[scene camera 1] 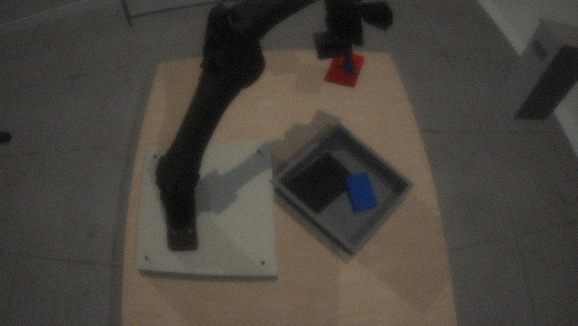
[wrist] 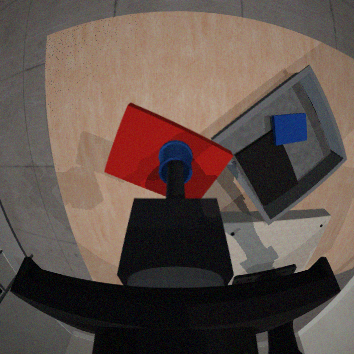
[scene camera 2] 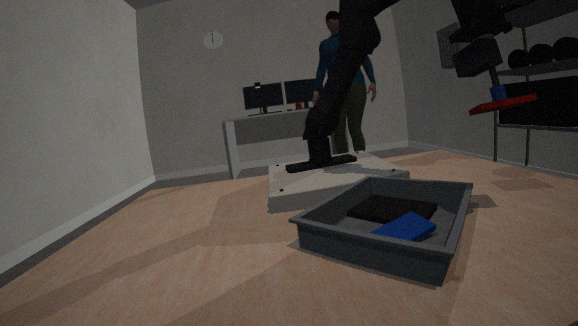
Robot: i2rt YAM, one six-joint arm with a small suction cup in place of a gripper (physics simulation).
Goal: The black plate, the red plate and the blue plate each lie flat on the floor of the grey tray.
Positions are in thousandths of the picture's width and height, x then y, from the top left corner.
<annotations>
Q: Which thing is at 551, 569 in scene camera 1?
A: A black plate.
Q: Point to a red plate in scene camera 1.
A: At 580, 229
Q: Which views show the blue plate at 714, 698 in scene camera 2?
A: Scene camera 1, the wrist view and scene camera 2: all of them.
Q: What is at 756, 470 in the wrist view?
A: A black plate.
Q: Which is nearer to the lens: the blue plate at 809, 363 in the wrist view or the grey tray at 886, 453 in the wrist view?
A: The blue plate.
</annotations>
